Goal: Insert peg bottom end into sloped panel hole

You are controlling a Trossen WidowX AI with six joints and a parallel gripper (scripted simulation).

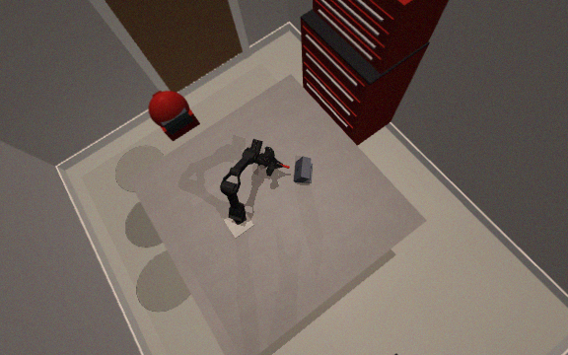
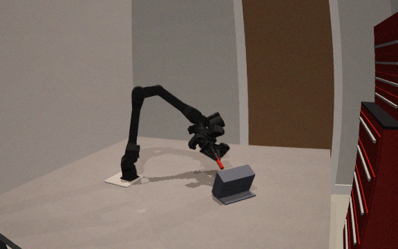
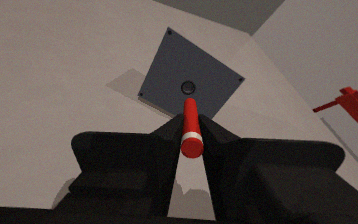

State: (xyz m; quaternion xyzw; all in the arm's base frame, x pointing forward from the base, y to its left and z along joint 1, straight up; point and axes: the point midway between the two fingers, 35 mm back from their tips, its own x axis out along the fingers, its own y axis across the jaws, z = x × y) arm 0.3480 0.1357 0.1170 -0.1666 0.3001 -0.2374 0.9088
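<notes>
The grey sloped panel is 90 mm ahead of my gripper tip, 60 mm to the right of it and 60 mm below it. Round my gripper tip: red peg: 10 mm behind, 10 mm to the left, 10 mm above.
</notes>
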